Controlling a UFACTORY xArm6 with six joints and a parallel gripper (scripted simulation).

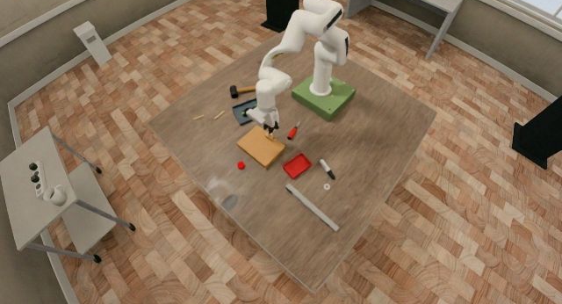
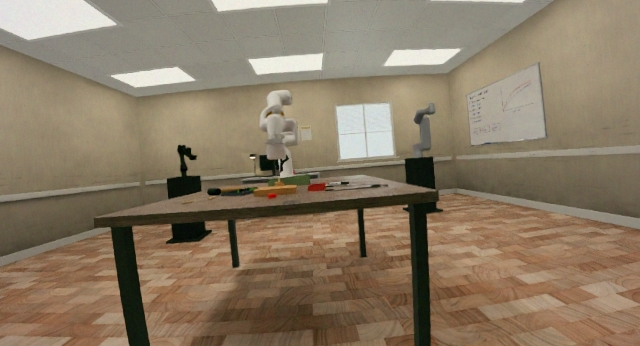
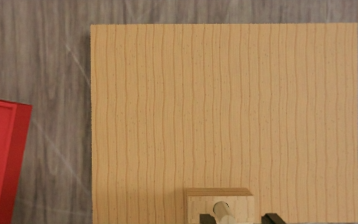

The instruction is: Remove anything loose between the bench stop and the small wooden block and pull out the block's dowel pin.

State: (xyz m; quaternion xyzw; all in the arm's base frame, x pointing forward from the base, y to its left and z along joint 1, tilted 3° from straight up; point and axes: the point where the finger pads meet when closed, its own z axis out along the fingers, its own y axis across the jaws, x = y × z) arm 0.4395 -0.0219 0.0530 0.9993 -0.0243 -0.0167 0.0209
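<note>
Right now my hand is 100 mm past the dark tray, 210 mm to the left of it and 120 mm above it. The rest, counted from my hand: tan bench board 50 mm ahead, 10 mm to the right, 100 mm below; then dowel pin 70 mm below; then small wooden block 80 mm below.
</note>
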